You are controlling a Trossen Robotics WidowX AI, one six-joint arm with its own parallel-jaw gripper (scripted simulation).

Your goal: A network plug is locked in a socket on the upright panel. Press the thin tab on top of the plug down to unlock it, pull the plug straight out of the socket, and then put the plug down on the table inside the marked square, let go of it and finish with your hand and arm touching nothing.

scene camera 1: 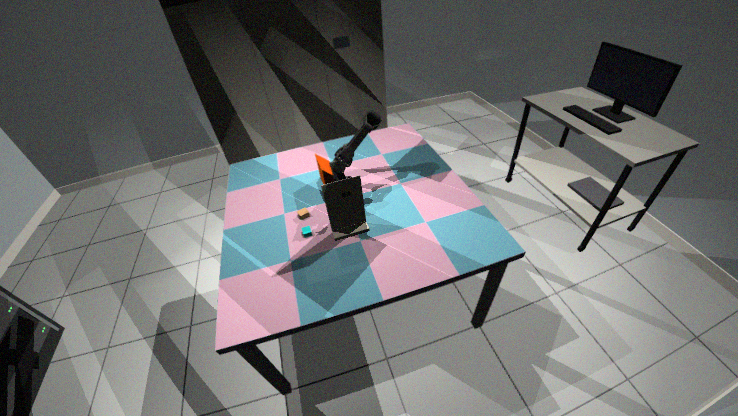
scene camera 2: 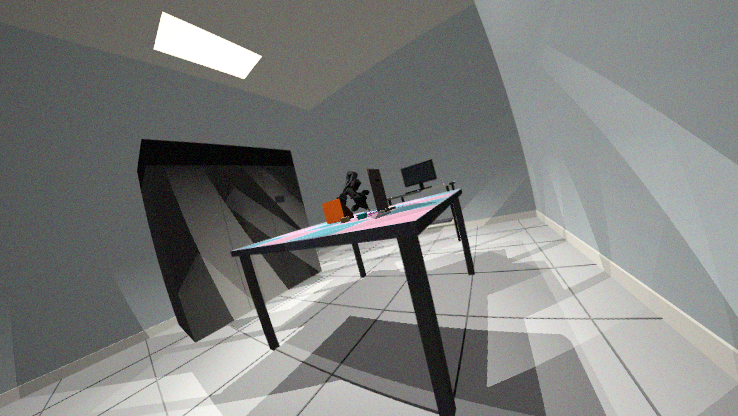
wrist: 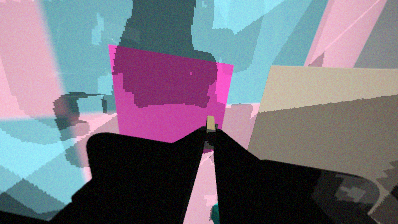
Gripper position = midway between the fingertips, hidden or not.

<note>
In view: my gripper (wrist: 210, 132), an upright panel (wrist: 330, 118) and a magenta marked square (wrist: 163, 97).
</note>
